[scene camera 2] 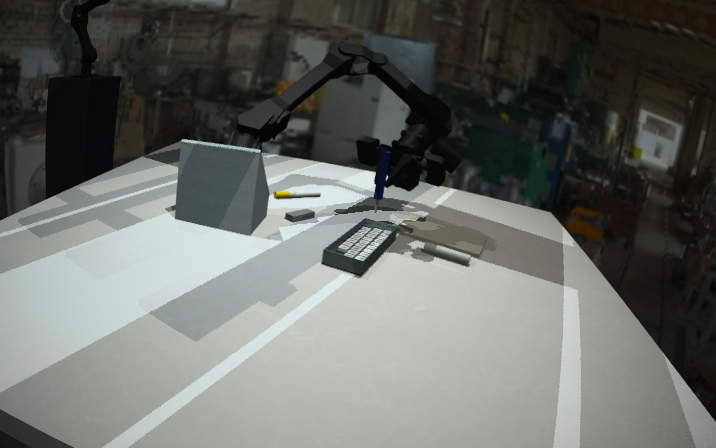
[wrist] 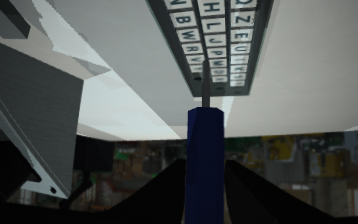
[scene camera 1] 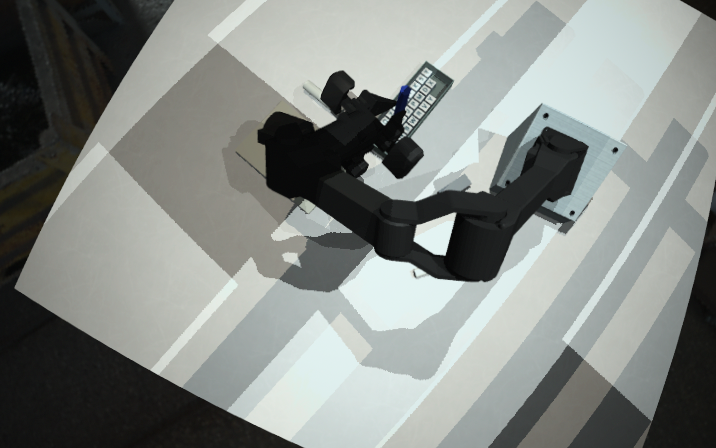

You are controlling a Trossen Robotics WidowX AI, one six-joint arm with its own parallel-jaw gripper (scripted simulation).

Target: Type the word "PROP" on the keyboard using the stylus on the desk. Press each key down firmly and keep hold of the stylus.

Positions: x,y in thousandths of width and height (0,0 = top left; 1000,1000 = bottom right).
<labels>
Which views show the pale notepad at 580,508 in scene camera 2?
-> Scene camera 2 and scene camera 1 only.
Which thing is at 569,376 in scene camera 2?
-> My gripper.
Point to a pale notepad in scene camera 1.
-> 348,334
</labels>
